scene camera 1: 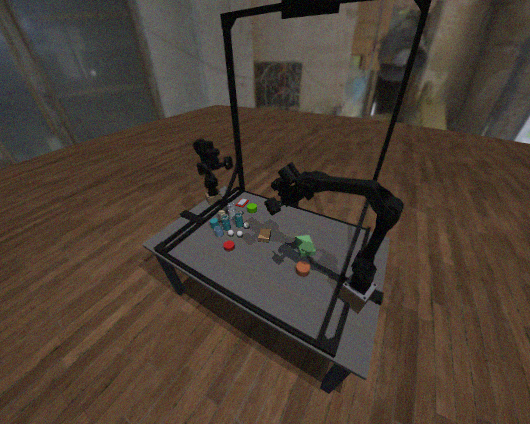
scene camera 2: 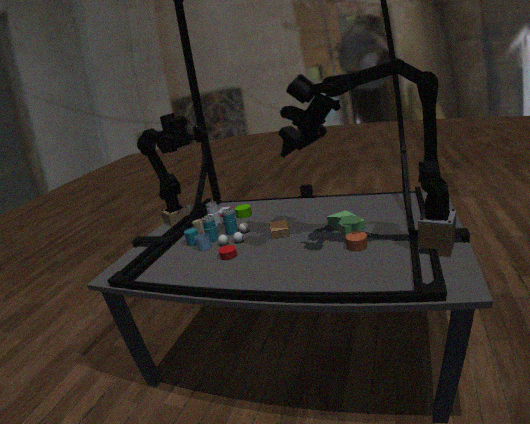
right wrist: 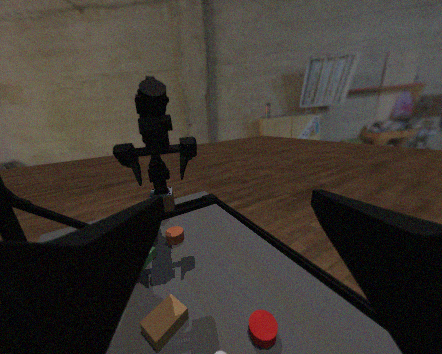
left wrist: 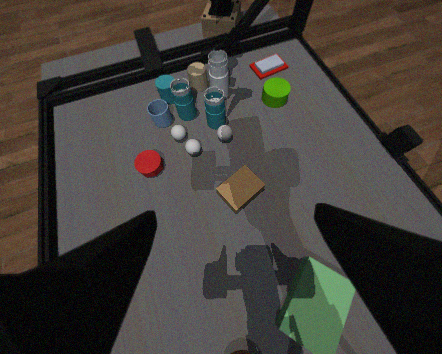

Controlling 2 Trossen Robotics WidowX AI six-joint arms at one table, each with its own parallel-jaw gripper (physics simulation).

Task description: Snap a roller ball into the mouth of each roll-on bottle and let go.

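Seen in the pictures: left gripper, fingertip midpoint: (scene camera 2: 290, 152) (right wrist: 161, 182) (left wrist: 235, 214); right gripper, fingertip midpoint: (scene camera 1: 219, 170) (scene camera 2: 193, 136) (right wrist: 236, 199); left arm's base, origin of the base link: (scene camera 1: 360, 284) (scene camera 2: 437, 215) (right wrist: 161, 191); right arm's base, origin of the base link: (scene camera 1: 212, 193) (scene camera 2: 174, 209) (left wrist: 221, 9).
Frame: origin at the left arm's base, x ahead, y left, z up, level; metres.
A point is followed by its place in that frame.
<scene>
Two teal roll-on bottles (left wrist: 185, 102) @(x 0.737, y 0.143, z -0.043 m) (left wrist: 215, 112) @(x 0.705, y 0.077, z -0.044 m) and a whitish bottle (left wrist: 218, 82) @(x 0.795, y 0.068, z -0.045 m) stand upright in the left wrist view, their clear mouths facing up. Three white roller balls (left wrist: 178, 132) @(x 0.678, y 0.163, z -0.071 m) (left wrist: 193, 147) @(x 0.636, y 0.129, z -0.071 m) (left wrist: 225, 133) @(x 0.668, y 0.058, z -0.071 m) lie apart on the table beside the teal bottles; they also show in scene camera 2 (scene camera 2: 223, 240) @(x 0.675, y 0.177, z -0.080 m) (scene camera 2: 238, 237) @(x 0.635, y 0.143, z -0.079 m) (scene camera 2: 243, 227) @(x 0.670, y 0.072, z -0.078 m). My left gripper (left wrist: 235, 214) @(x 0.431, y 0.059, z 0.188 m) (right wrist: 161, 182) @(x 0.431, y 0.059, z 0.188 m) is open and empty, high above the table, to the right of the bottles in scene camera 2. My right gripper (right wrist: 236, 199) @(x 0.750, y 0.137, z 0.276 m) is open and empty, raised at the left side in both scene views.
Close around the bottles stand a teal cylinder (left wrist: 165, 89) @(x 0.792, y 0.196, z -0.054 m), a blue cup (left wrist: 160, 113) @(x 0.761, y 0.220, z -0.100 m) and a beige cylinder (left wrist: 197, 75) @(x 0.830, y 0.119, z -0.053 m). A red cylinder (left wrist: 149, 163) @(x 0.606, y 0.224, z -0.076 m), green cylinder (left wrist: 276, 92) @(x 0.775, y -0.070, z -0.067 m), red-and-white item (left wrist: 269, 65) @(x 0.895, y -0.073, z -0.088 m), brown block (left wrist: 242, 187) @(x 0.539, y 0.030, z -0.072 m), green block (left wrist: 322, 295) @(x 0.351, y -0.082, z -0.072 m) and orange cylinder (scene camera 2: 356, 241) @(x 0.231, y 0.082, z -0.070 m) also rest there.
</scene>
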